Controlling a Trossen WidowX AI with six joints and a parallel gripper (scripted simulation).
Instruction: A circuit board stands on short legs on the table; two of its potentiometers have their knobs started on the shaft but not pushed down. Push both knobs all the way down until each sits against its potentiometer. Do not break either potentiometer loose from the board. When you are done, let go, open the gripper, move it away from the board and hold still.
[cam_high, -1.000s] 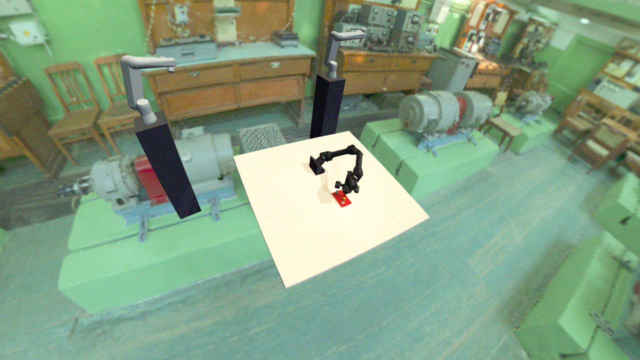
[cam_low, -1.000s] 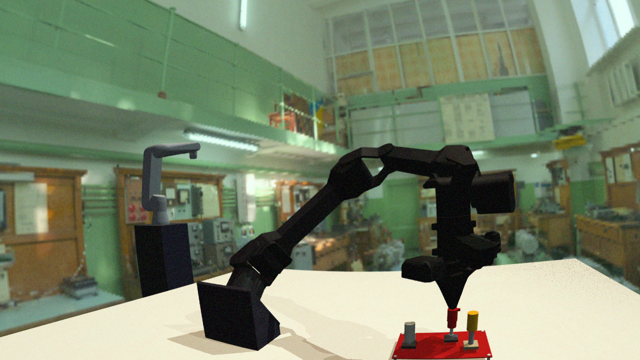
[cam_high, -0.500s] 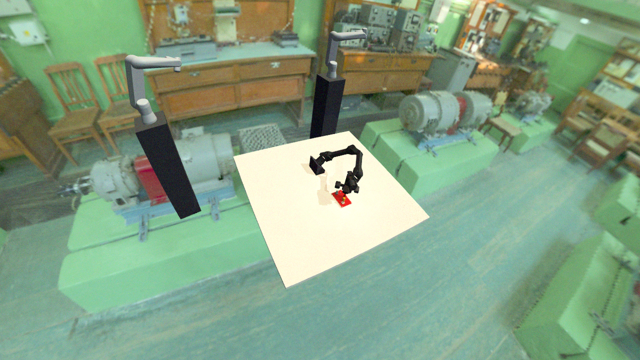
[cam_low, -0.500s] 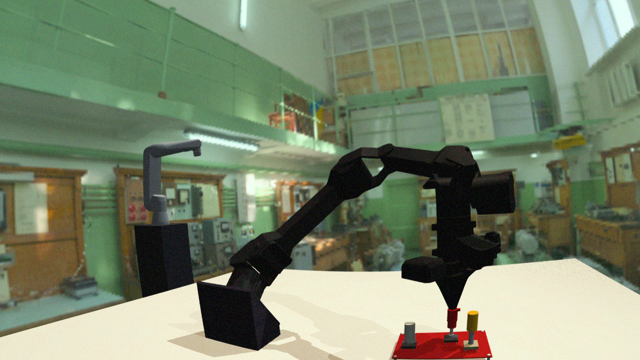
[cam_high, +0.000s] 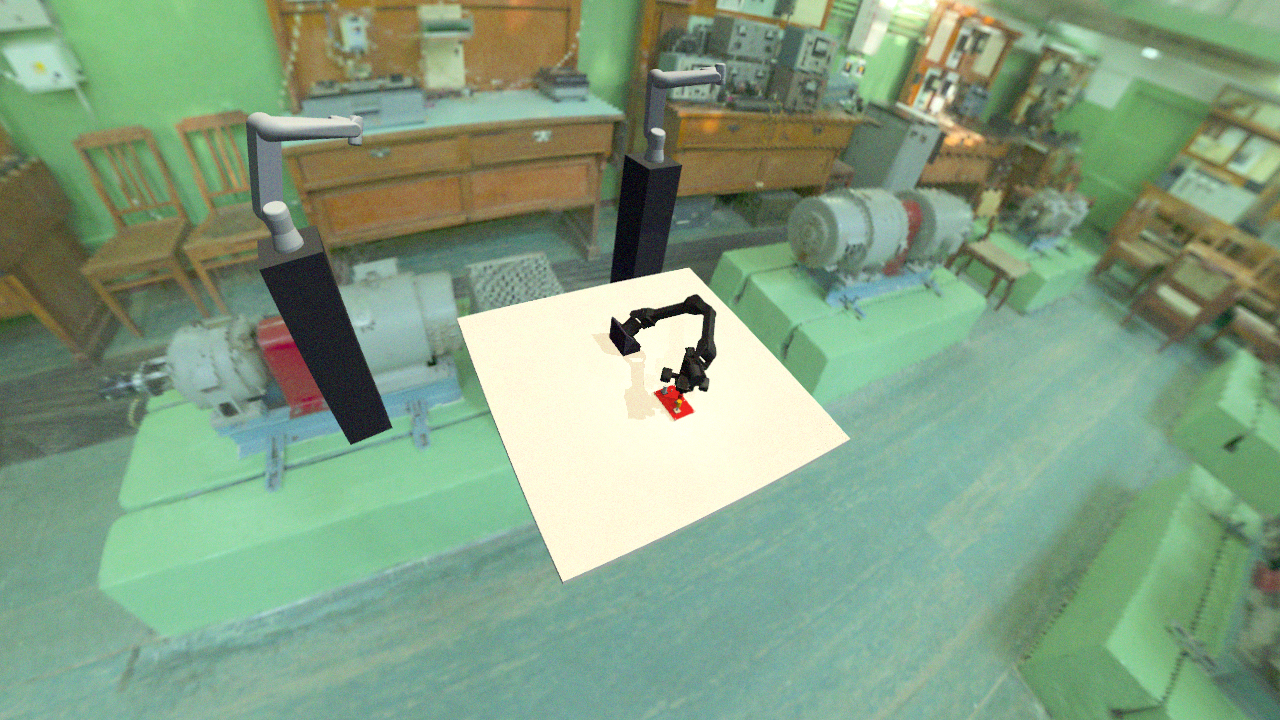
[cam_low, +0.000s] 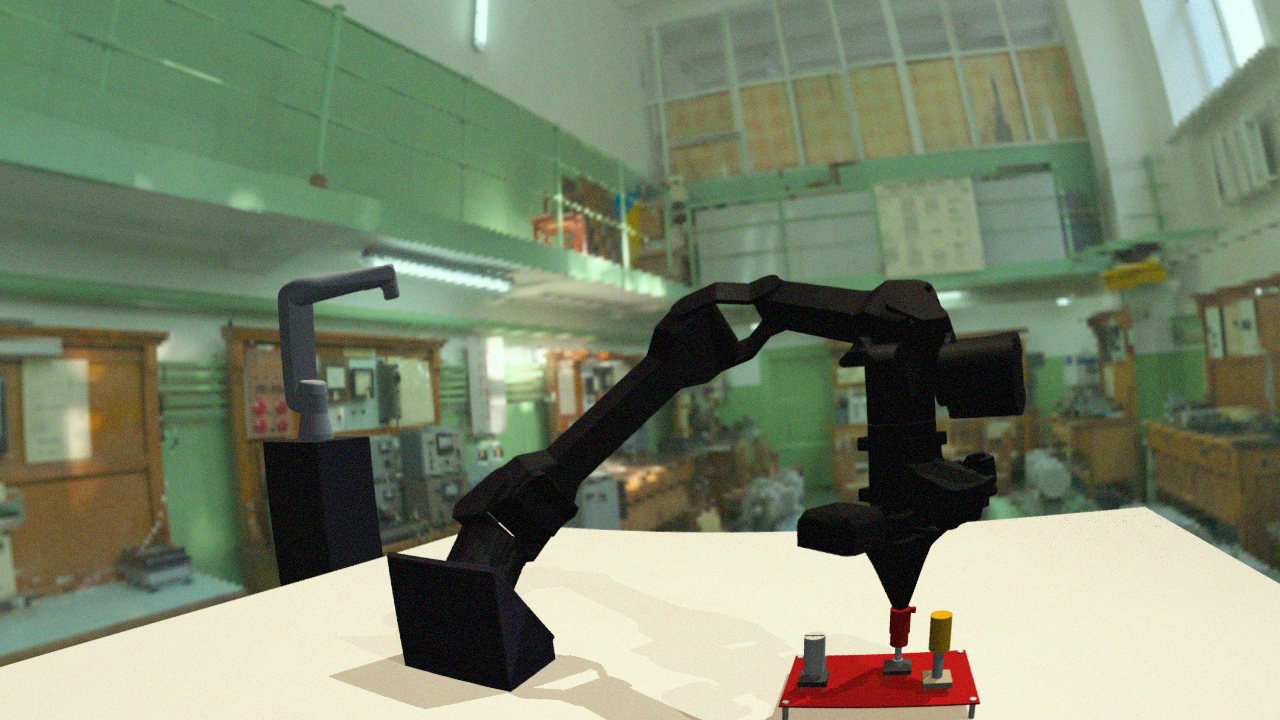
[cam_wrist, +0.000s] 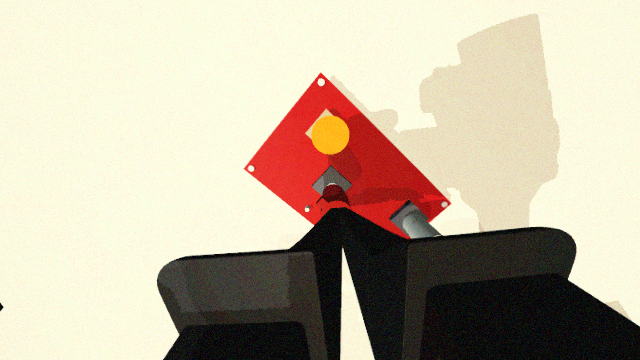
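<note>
Right now my gripper tip is 20 mm above the red knob. The rest, counted from my gripper tip: grey knob 70 mm behind, 30 mm below, 20 mm to the right.
</note>
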